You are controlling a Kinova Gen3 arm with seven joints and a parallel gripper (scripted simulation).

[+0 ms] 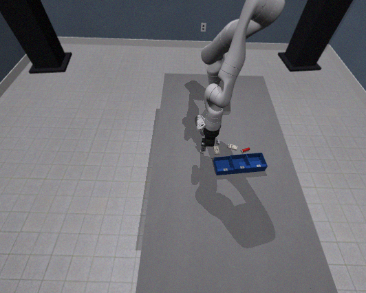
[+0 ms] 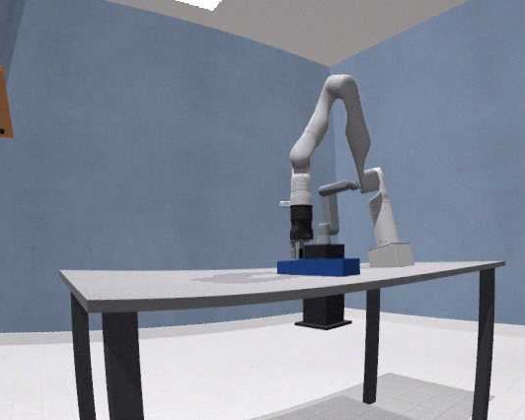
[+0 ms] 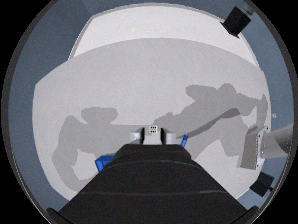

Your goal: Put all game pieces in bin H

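Now: hand 50 mm above the die. The rest, counted from my hand: blue piece (60 mm behind, 40 mm to the left, 60 mm below); then blue three-compartment bin (100 mm ahead, 170 mm to the left, 40 mm below); then grey-white piece (60 mm behind, 100 mm to the left, 50 mm below).
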